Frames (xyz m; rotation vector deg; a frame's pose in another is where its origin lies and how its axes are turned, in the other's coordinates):
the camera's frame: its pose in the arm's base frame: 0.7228 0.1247 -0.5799 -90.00 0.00 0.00
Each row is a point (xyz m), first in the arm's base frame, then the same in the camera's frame.
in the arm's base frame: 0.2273 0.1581 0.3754
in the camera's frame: -0.4955 -0.9553 0.0334
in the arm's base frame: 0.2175 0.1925 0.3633
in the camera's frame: -0.5053 -0.9432 0.0678
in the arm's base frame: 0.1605 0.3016 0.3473
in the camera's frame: -0.5623 -0.9272 0.1769
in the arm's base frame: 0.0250 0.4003 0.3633
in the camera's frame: -0.6978 -0.9432 0.2756
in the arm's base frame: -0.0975 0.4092 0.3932
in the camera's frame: -0.8203 -0.9731 0.2845
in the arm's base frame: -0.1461 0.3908 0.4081
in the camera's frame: -0.8689 -0.9880 0.2661
